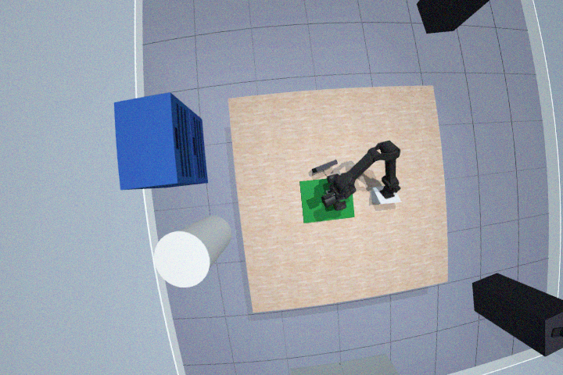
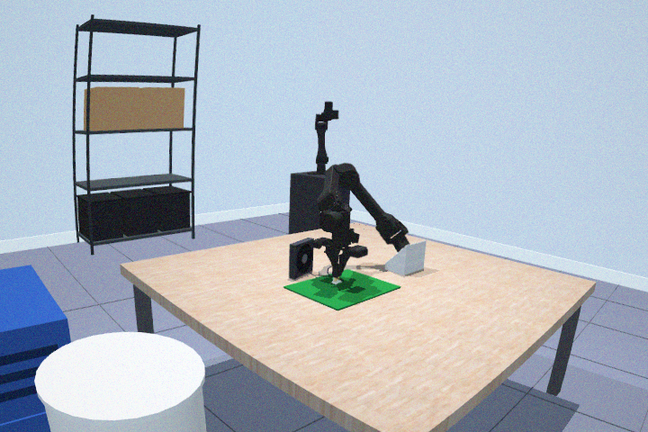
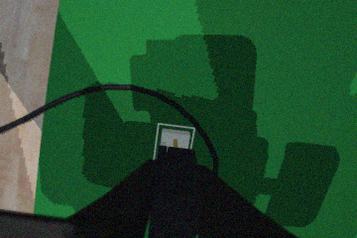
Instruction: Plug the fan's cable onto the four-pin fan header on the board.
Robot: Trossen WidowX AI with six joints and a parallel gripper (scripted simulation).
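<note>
My gripper tip is 1 cm below the plug and 1 cm short of it. Round my gripper tip: black fan: 13 cm to the right, 2 cm ahead, 2 cm above; then green board: 5 cm below, 4 cm to the left, 3 cm ahead.
</note>
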